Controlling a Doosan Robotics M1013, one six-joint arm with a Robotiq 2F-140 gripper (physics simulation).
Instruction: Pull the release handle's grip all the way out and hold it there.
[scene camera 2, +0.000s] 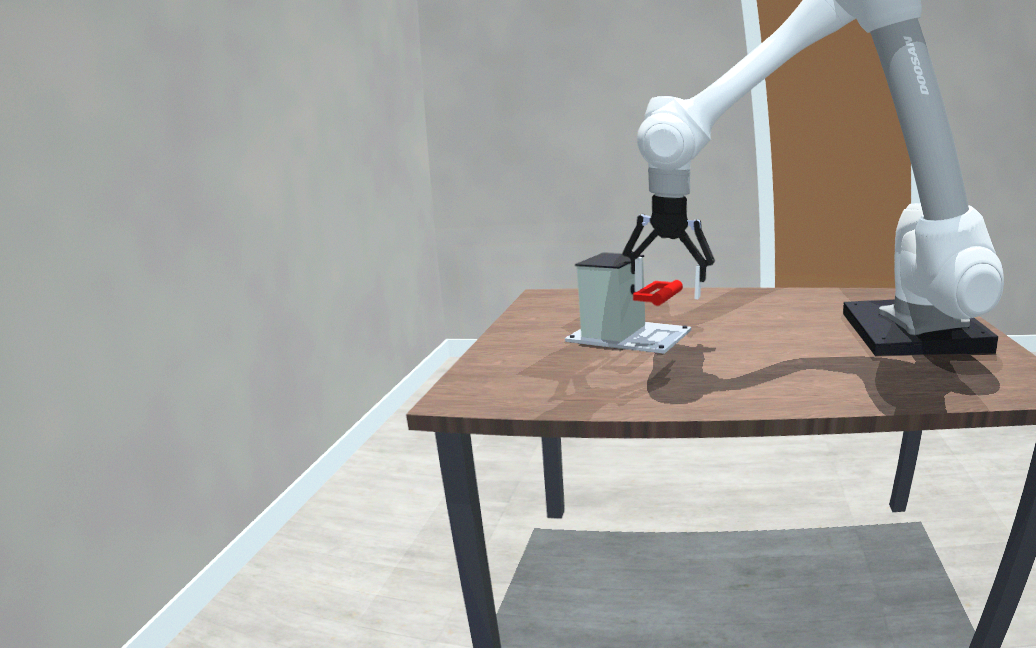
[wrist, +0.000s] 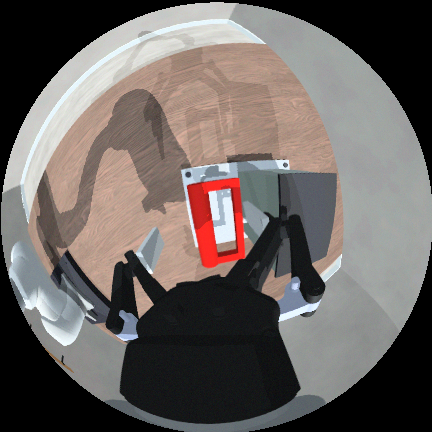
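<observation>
Scene camera 2 shows my gripper (scene camera 2: 667, 293) and a base plate (scene camera 2: 653, 337). The wrist view likewise shows the gripper (wrist: 200, 223), together with the base plate (wrist: 222, 170).
</observation>
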